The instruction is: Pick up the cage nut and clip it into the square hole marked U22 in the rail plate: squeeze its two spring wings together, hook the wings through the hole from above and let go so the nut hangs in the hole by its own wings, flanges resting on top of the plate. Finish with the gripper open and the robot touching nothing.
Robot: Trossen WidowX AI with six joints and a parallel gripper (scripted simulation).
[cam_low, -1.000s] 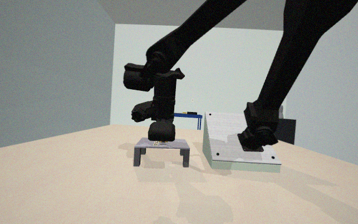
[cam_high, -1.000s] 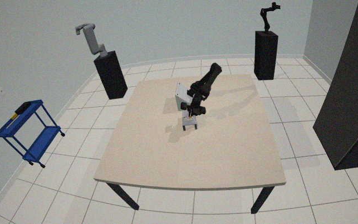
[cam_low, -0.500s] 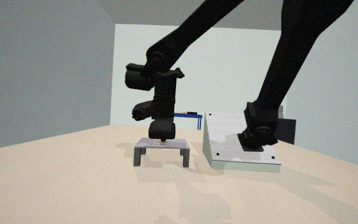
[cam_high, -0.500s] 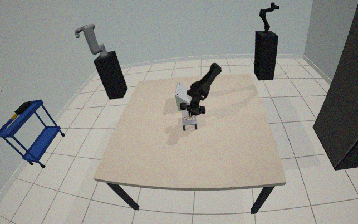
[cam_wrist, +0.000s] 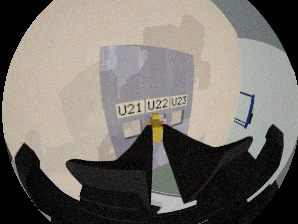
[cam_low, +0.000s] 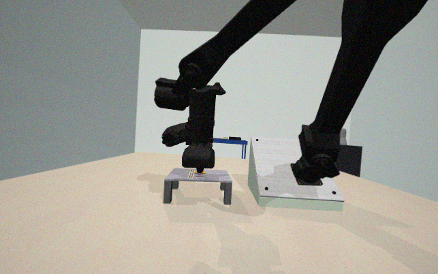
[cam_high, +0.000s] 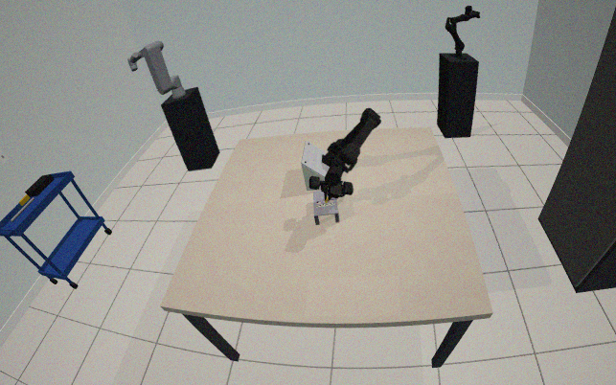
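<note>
Now: gripper tip 10 mm above the cage nut.
</note>
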